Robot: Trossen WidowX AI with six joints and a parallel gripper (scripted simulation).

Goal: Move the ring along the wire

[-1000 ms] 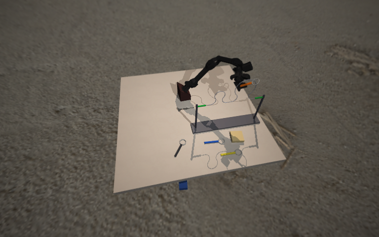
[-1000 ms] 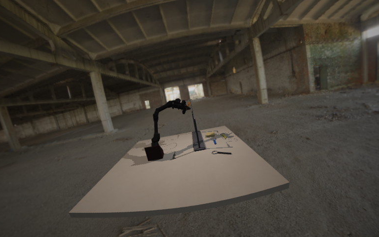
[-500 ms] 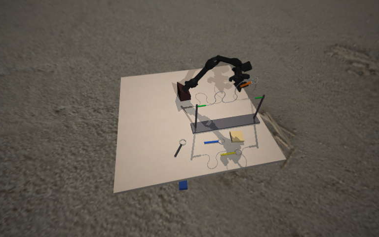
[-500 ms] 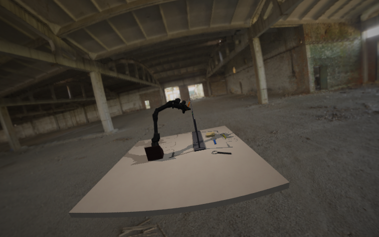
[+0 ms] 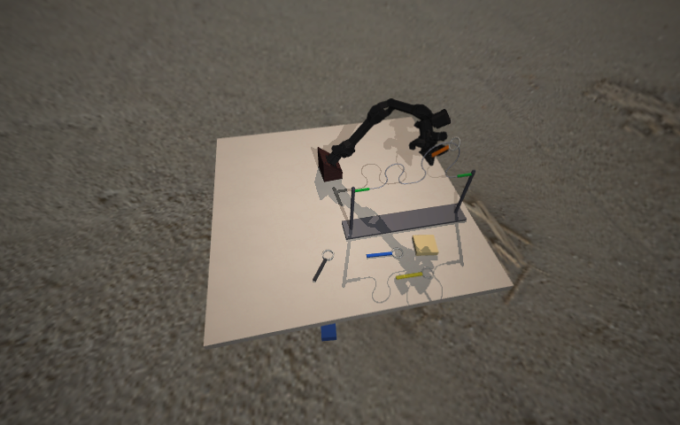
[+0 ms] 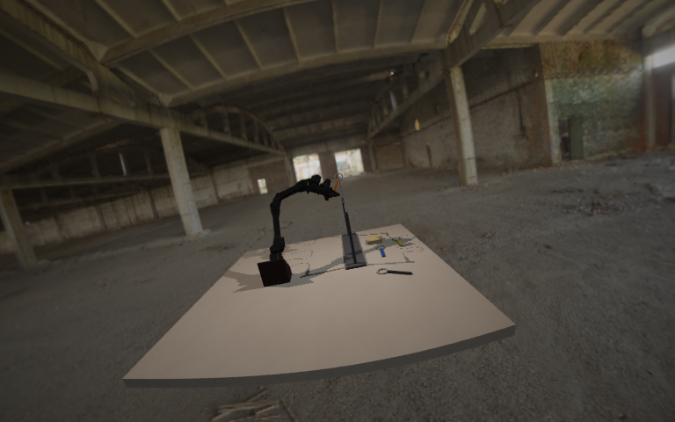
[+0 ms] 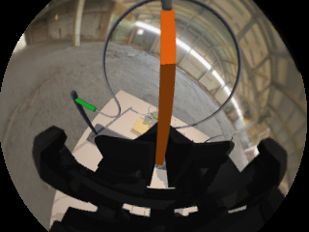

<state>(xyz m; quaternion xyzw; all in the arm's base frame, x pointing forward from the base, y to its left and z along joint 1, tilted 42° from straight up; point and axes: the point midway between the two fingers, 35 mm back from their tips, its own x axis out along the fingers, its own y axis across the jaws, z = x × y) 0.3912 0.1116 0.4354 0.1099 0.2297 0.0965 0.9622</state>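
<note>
My gripper tip is 4 cm to the right of the orange-handled ring and 8 cm below it. From my gripper tip the other things lie so: tan block: 18 cm ahead, 2 cm to the right, 34 cm below; then blue-handled ring: 19 cm ahead, 21 cm to the right, 35 cm below; then yellow-handled ring: 32 cm ahead, 11 cm to the right, 35 cm below.
</note>
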